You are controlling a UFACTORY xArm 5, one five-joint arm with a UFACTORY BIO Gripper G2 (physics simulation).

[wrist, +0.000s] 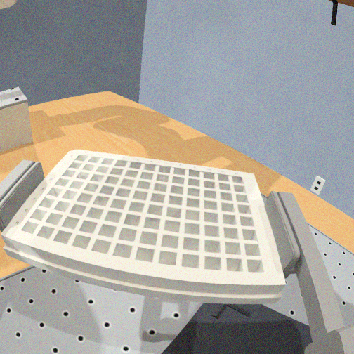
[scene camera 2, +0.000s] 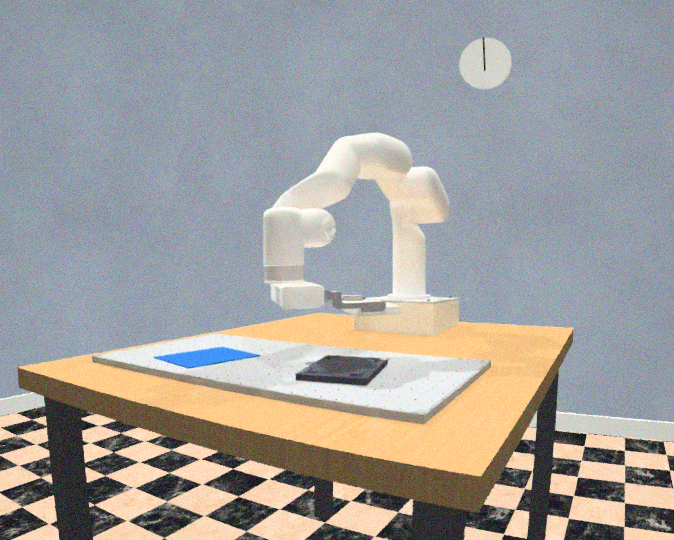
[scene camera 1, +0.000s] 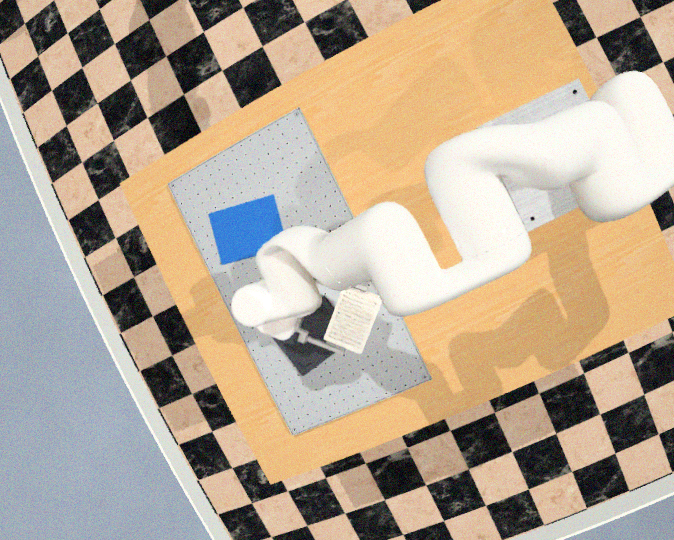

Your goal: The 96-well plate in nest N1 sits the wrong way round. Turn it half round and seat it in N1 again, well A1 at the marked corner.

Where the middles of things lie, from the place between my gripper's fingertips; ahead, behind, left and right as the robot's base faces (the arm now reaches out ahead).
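Gripper position: 10 mm above the cream 96-well plate (scene camera 1: 355, 312), 10 mm short of it and 10 mm to the left of it, for my gripper. Counted from my hand: flat blue rectangle (scene camera 1: 239, 231), 110 mm below, 140 mm ahead, 290 mm to the right; dark nest N1 (scene camera 1: 305, 353), 100 mm below, 130 mm ahead.
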